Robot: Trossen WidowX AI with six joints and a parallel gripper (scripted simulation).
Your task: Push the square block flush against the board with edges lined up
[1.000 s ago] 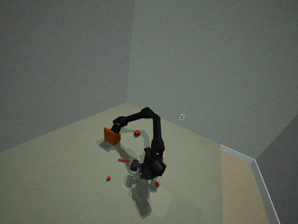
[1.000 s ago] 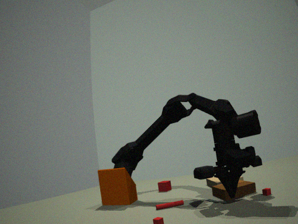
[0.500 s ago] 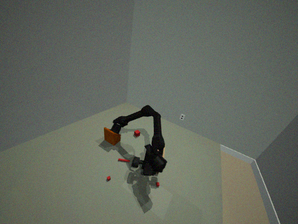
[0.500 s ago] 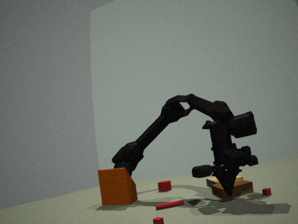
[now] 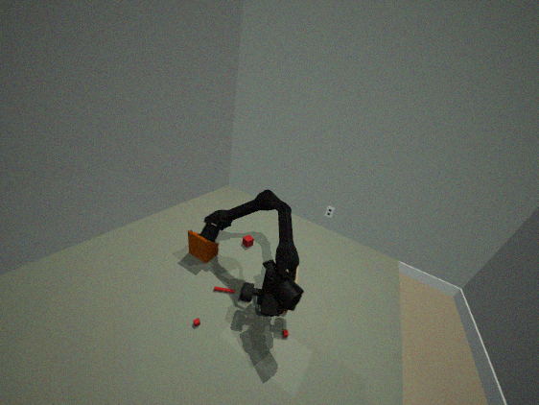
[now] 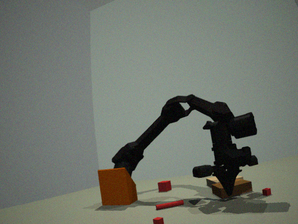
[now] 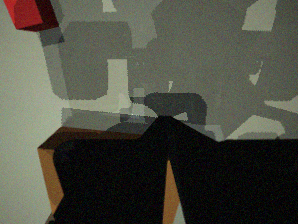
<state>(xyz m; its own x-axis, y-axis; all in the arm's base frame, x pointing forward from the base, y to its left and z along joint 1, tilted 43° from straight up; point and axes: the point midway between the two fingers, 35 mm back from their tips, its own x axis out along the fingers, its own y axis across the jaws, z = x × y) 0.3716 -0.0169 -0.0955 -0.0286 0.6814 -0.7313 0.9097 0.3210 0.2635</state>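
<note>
The tan board is 21 cm to the left of my gripper tip, 1 cm behind it and 1 cm above it. From my gripper tip the other things lie so: red rod (17 cm behind, 2 cm to the right); then brown square block (7 cm to the left, 1 cm ahead, 1 cm above).
</note>
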